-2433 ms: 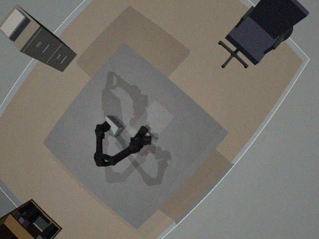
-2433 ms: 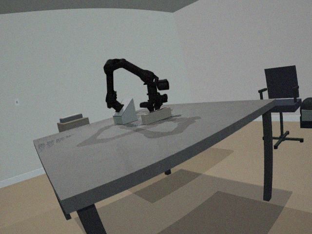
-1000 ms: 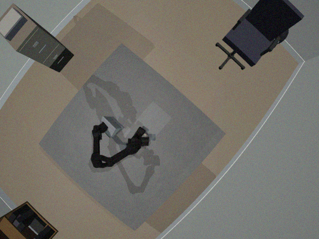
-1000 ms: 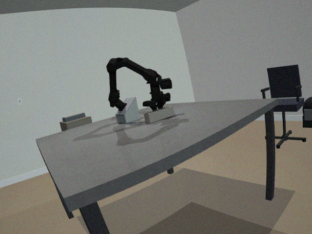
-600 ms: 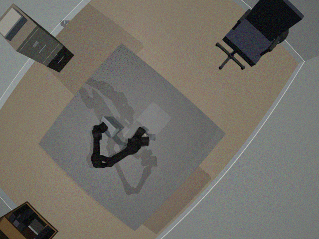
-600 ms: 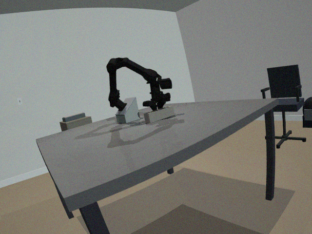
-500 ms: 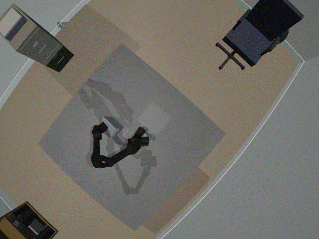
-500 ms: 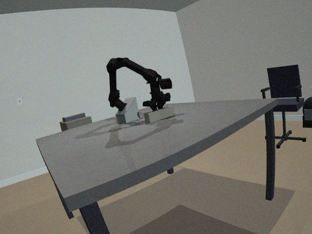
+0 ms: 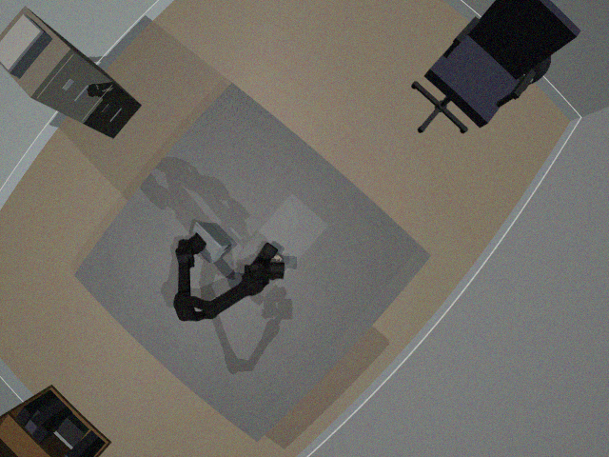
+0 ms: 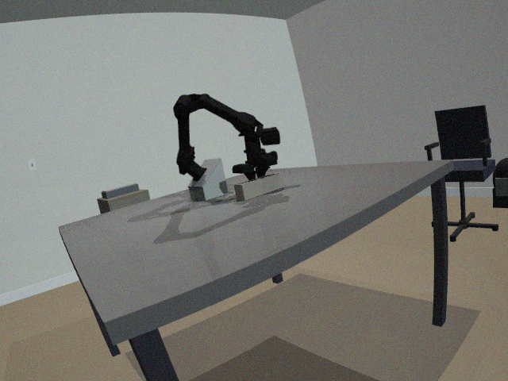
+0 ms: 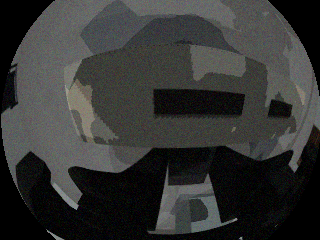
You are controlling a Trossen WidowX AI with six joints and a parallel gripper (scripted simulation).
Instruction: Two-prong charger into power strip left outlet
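My gripper tip is now 2 cm short of the two-prong charger and 1 cm below it.
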